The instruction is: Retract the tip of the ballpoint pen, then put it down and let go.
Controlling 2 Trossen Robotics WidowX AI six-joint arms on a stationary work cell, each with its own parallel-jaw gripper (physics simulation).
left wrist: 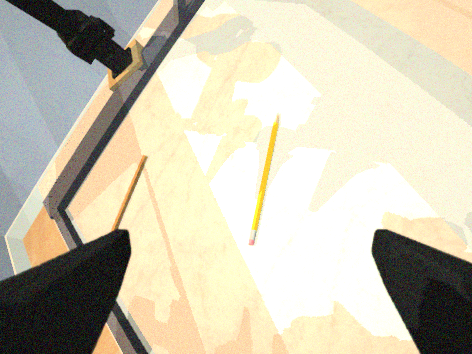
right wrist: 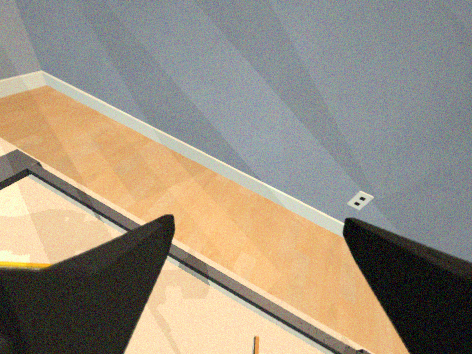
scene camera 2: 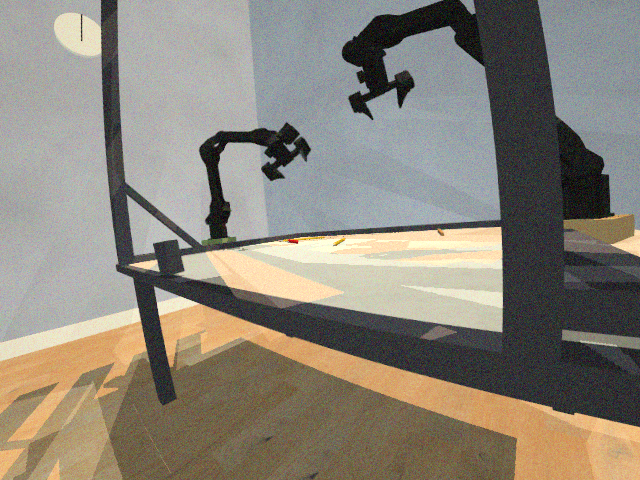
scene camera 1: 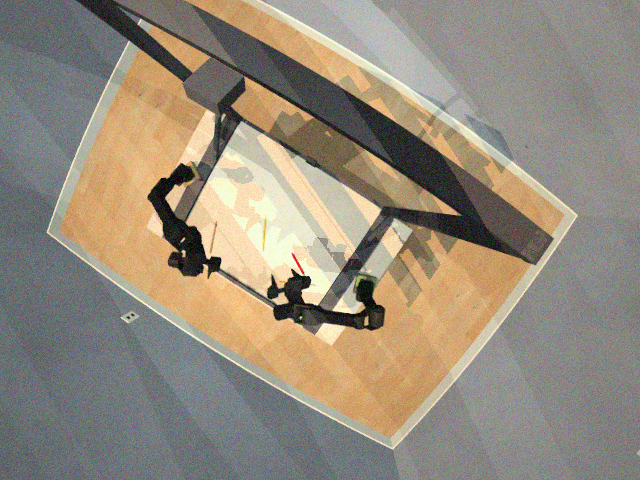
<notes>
My left gripper is open and holds nothing. My right gripper is open, with nothing in its grasp. Also in view: a dark frame.
My left gripper also shows in the left wrist view and in scene camera 1. My right gripper is seen too in the right wrist view and in scene camera 1.
</notes>
